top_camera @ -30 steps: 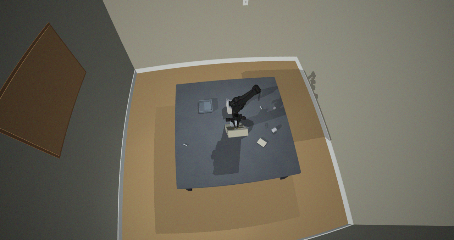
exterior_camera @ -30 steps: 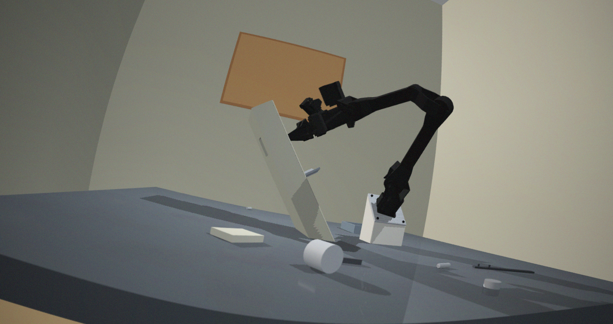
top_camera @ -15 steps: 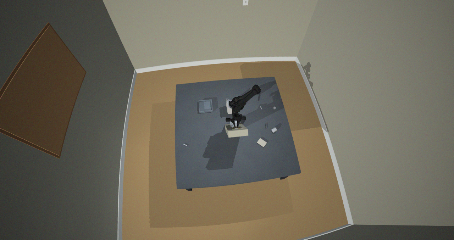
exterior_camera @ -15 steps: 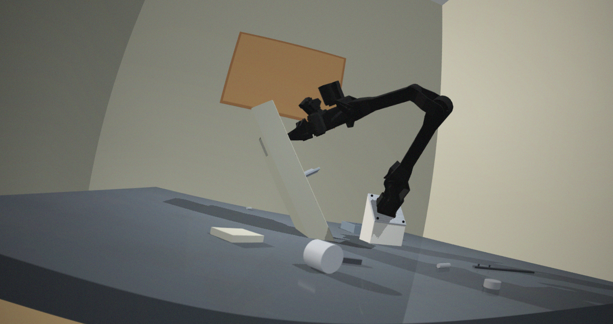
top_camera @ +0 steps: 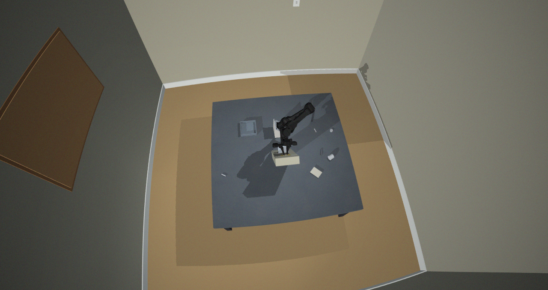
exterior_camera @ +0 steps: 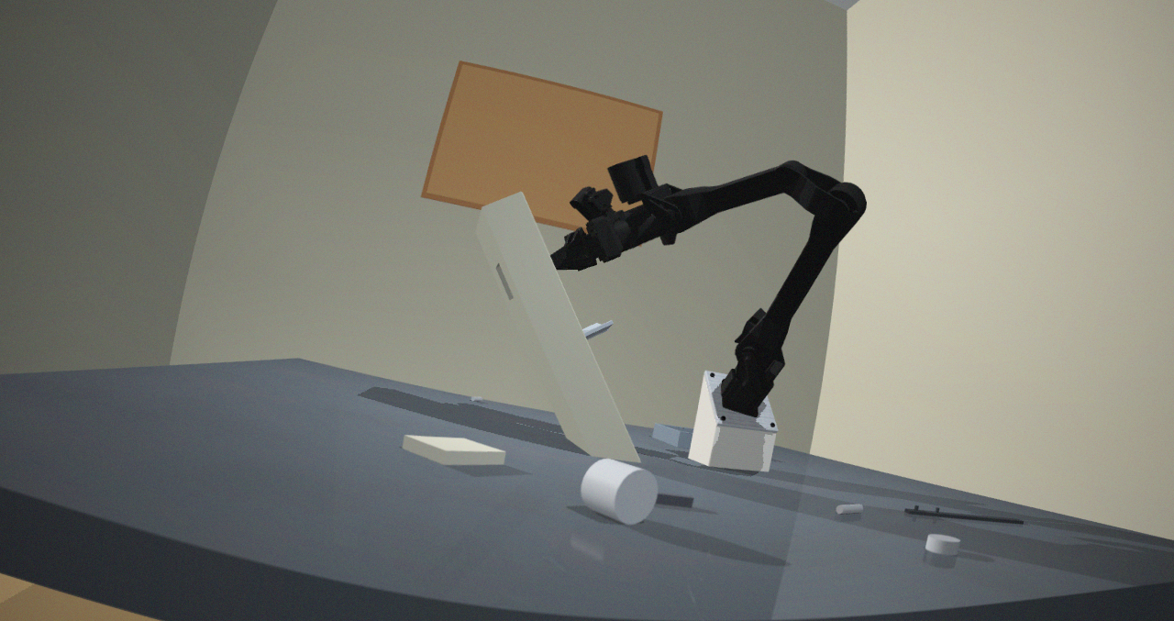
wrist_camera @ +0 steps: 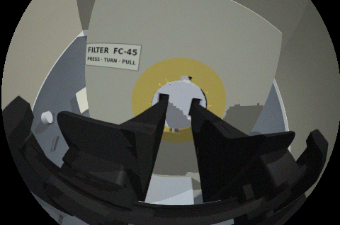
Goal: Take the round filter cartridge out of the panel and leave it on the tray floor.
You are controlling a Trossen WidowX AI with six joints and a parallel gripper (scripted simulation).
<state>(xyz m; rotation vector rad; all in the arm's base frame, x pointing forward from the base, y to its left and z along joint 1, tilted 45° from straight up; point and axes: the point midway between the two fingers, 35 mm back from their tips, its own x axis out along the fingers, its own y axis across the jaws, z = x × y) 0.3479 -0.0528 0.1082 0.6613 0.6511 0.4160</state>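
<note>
The round filter cartridge is 1 cm below my gripper tip and 1 cm ahead of it. Round my gripper tip: cream service panel 8 cm below, 3 cm behind; grey shelf 10 cm below, 9 cm behind, 1 cm to the right; flat cream block 29 cm to the left, 25 cm below, 5 cm ahead.
</note>
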